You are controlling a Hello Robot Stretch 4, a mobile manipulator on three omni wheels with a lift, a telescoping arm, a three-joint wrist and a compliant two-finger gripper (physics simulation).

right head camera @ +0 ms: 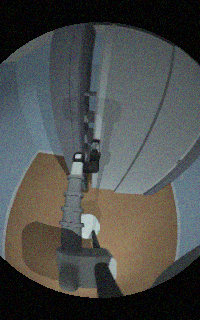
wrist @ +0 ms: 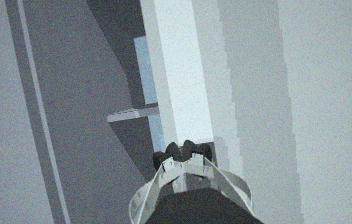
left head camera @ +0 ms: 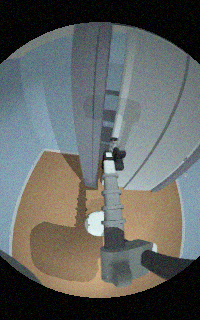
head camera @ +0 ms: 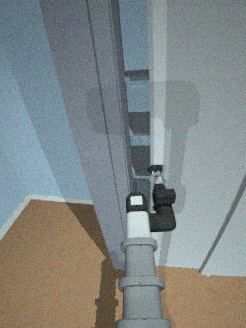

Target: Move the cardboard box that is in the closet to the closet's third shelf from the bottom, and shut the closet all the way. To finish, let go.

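Seen in the pictures: gripper, fingertip midpoint: [right head camera: 94, 139] [wrist: 181, 153] [left head camera: 112, 137] [head camera: 154, 166]; robot's base, link origin: [right head camera: 86, 225] [left head camera: 97, 222].
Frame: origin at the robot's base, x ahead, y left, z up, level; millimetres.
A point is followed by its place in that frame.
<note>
The closet's pale sliding door [head camera: 210, 130] @[y -306, x 680, z 1246 mm] [left head camera: 150, 110] @[y -326, x 677, z 1392 mm] [right head camera: 132, 105] @[y -322, x 678, z 1416 mm] [wrist: 260, 100] @[y -187, x 697, z 1116 mm] covers the right part of the opening. A narrow gap stays between its bright edge and the grey closet frame [head camera: 97, 100] @[y 109, x 675, z 1393 mm] [left head camera: 86, 100] @[y 134, x 679, z 1394 mm]. Through the gap show closet shelves [head camera: 137, 75] @[y -51, x 1038, z 1420 mm] [wrist: 131, 115] @[y 13, x 994, z 1104 mm]. The cardboard box cannot be made out in these views. My gripper [head camera: 155, 169] @[y -91, x 711, z 1069 mm] [left head camera: 114, 140] @[y -91, x 711, z 1069 mm] [right head camera: 95, 142] @[y -91, x 711, z 1069 mm] [wrist: 181, 153] @[y -91, x 711, z 1069 mm] is shut, its fingertips close together with no object between them. It is at the door's bright edge, in front of a dark recess that the fingers partly hide; contact is unclear.
A blue wall [head camera: 20, 110] @[y 1025, x 1550, z 1198 mm] [left head camera: 35, 115] @[y 1295, x 1589, z 1017 mm] stands left of the closet frame. The brown floor [head camera: 45, 240] @[y 1005, x 974, z -28 mm] [right head camera: 135, 240] @[y -832, x -399, z -27 mm] lies below. My extended arm [head camera: 141, 270] @[y -3, x 221, z 1194 mm] [left head camera: 113, 200] @[y -3, x 163, z 1197 mm] [right head camera: 73, 200] @[y -8, x 172, z 1197 mm] reaches toward the gap. A white round shape [left head camera: 94, 223] @[y 55, x 0, z 187 mm] [right head camera: 90, 225] @[y -68, x 9, z 187 mm] shows beneath the arm.
</note>
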